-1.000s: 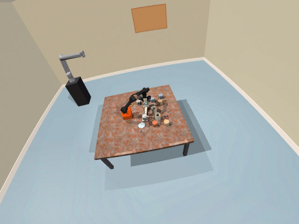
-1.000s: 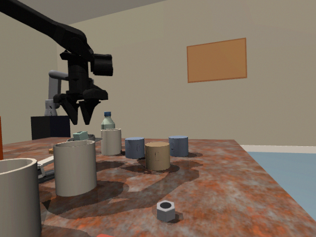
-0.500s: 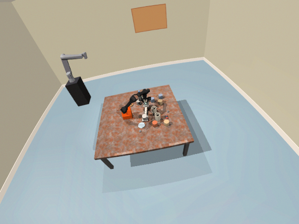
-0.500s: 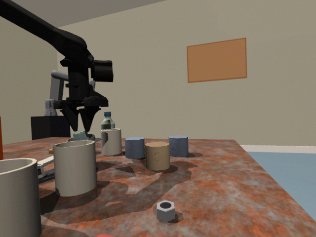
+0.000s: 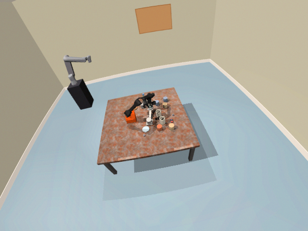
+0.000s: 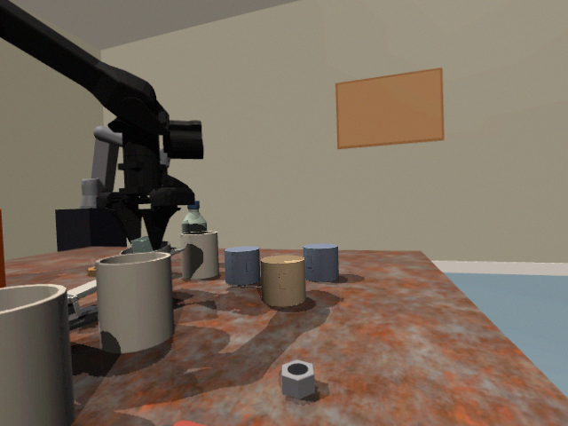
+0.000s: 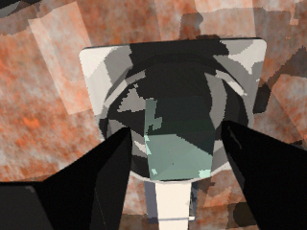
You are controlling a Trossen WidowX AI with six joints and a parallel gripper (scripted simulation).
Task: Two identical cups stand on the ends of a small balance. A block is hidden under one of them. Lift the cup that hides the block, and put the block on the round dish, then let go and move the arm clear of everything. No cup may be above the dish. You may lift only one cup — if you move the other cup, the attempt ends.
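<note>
My gripper tip is 130 mm past the pale blue round dish, 350 mm to the left of it and 80 mm above it. From my gripper tip the other things lie so: bottle 70 mm behind, 260 mm to the left, 30 mm above.
</note>
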